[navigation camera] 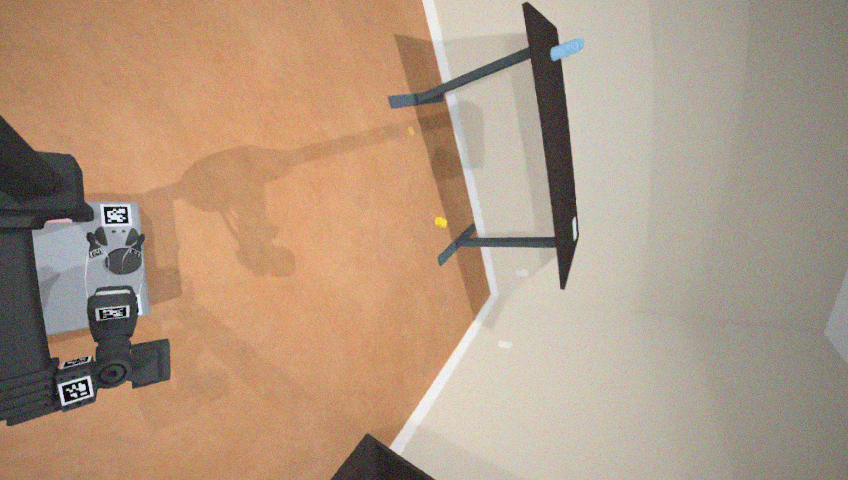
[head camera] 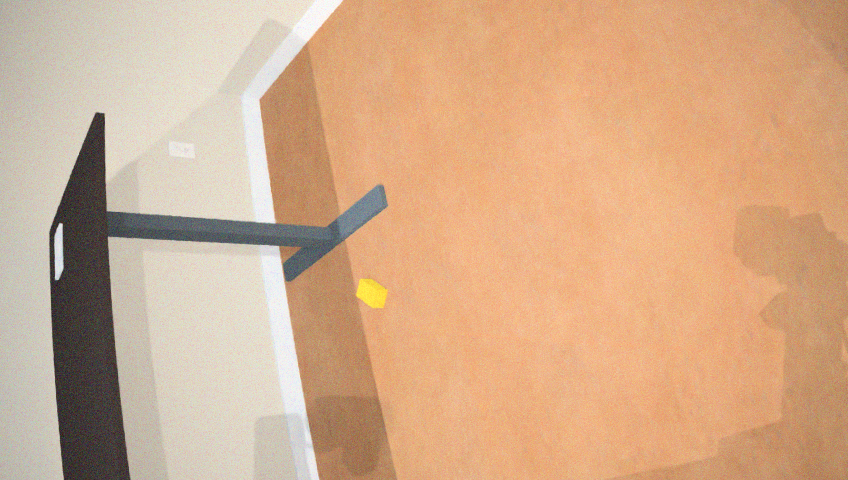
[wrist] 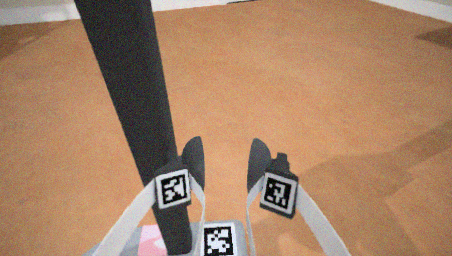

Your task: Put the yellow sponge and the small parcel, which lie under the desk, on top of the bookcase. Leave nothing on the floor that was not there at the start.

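Places are measured from the robot's base along level axes (x left, y back, z up), in metres.
Where they show: gripper, between the fingertips: [navigation camera: 117, 228] [wrist: 226, 155]; robot's base, origin of its link: [navigation camera: 122, 258].
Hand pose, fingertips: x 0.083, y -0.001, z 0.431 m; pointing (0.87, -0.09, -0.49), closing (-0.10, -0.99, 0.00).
Observation:
Things, the pixels of their top centre, and the offset from my fingertips. Level surfaces: height alone.
- bright yellow block, centre of its top: [head camera: 366, 292] [navigation camera: 443, 222] dy -1.788, dx -0.009, dz -0.386 m
- dark-topped desk, height of its surface: dz +0.519 m
- light blue cylinder, centre of its top: [navigation camera: 583, 43] dy -1.639, dx +0.912, dz +0.684 m
A bright yellow block [head camera: 371, 293] [navigation camera: 440, 221], which looks like the sponge, lies on the floor near one foot of the dark-topped desk [head camera: 83, 309] [navigation camera: 553, 130]. A smaller, duller yellow-tan thing [navigation camera: 410, 131] lies on the floor near the desk's other foot in the navigation view; it may be the small parcel but is too small to tell. My gripper [navigation camera: 117, 237] [wrist: 226, 155] is open and empty, over the robot's base and well away from the desk. The bookcase cannot be made out with certainty.
Grey desk legs [head camera: 220, 230] [navigation camera: 508, 242] stand close to the wall. A light blue cylinder [navigation camera: 567, 49] and a white flat item [head camera: 58, 251] [navigation camera: 574, 228] are on the desk. Part of a dark piece of furniture [navigation camera: 380, 462] shows at the navigation view's bottom edge. The dark mast [wrist: 125, 75] crosses the wrist view.

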